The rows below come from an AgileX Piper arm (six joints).
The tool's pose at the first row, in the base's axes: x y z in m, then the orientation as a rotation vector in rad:
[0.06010, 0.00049, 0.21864, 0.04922, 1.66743, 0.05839]
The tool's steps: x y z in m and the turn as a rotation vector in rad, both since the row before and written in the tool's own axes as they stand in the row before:
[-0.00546, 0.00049, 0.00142, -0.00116, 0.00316, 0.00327]
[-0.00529, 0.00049, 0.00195, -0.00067, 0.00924, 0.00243]
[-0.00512, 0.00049, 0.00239, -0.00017, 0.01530, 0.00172]
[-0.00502, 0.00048, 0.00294, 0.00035, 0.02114, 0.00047]
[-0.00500, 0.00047, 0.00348, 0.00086, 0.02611, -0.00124]
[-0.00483, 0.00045, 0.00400, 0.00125, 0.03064, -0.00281]
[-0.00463, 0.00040, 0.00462, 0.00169, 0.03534, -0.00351]
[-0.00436, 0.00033, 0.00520, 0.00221, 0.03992, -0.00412]
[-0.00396, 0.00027, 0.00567, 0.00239, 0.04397, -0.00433]
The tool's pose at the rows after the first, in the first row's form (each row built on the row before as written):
[0.06204, 0.00062, 0.22396, 0.05100, 1.67049, 0.06194]
[0.06451, 0.00076, 0.22905, 0.05231, 1.67966, 0.06466]
[0.06745, 0.00090, 0.23390, 0.05325, 1.69491, 0.06665]
[0.07099, 0.00104, 0.23854, 0.05337, 1.71604, 0.06748]
[0.07516, 0.00119, 0.24300, 0.05226, 1.74219, 0.06678]
[0.07993, 0.00135, 0.24710, 0.04993, 1.77291, 0.06473]
[0.08539, 0.00150, 0.25072, 0.04715, 1.80835, 0.06191]
[0.09147, 0.00163, 0.25374, 0.04403, 1.84839, 0.05829]
[0.09801, 0.00176, 0.25600, 0.04070, 1.89248, 0.05441]

